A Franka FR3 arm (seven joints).
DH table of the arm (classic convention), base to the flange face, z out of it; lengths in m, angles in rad. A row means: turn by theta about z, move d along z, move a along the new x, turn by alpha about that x. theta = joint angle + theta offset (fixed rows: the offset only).
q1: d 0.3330, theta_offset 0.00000, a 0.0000, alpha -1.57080
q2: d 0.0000, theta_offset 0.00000, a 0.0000, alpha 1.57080
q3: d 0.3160, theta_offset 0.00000, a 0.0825, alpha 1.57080
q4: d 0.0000, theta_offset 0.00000, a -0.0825, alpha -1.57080
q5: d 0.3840, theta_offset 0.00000, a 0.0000, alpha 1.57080
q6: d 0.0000, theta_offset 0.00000, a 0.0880, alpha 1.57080
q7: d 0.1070, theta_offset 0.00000, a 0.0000, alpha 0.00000
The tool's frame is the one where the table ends.
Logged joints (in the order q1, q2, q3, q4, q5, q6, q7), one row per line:
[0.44 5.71 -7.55 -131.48 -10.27 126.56 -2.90]
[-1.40 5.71 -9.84 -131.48 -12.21 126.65 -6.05]
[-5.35 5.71 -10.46 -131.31 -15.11 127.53 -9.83]
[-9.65 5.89 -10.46 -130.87 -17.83 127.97 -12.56]
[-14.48 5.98 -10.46 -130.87 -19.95 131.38 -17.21]
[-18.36 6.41 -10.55 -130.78 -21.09 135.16 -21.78]
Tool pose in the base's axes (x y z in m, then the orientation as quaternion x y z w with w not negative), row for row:
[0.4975 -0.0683 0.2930 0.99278 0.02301 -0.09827 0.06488]
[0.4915 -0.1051 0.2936 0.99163 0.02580 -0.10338 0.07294]
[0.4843 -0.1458 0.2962 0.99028 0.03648 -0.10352 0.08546]
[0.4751 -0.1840 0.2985 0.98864 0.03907 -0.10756 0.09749]
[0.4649 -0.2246 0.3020 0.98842 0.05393 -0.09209 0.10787]
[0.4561 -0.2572 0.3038 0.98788 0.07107 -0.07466 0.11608]
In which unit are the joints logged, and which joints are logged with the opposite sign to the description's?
The joints are logged in degrees. Opposite sign: none.
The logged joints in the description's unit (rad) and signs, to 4 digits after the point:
[0.0077 0.0997 -0.1318 -2.2948 -0.1792 2.2089 -0.0506]
[-0.0244 0.0997 -0.1717 -2.2948 -0.2131 2.2105 -0.1056]
[-0.0934 0.0997 -0.1826 -2.2918 -0.2637 2.2258 -0.1716]
[-0.1684 0.1028 -0.1826 -2.2841 -0.3112 2.2335 -0.2192]
[-0.2527 0.1044 -0.1826 -2.2841 -0.3482 2.2930 -0.3004]
[-0.3204 0.1119 -0.1841 -2.2825 -0.3681 2.3590 -0.3801]

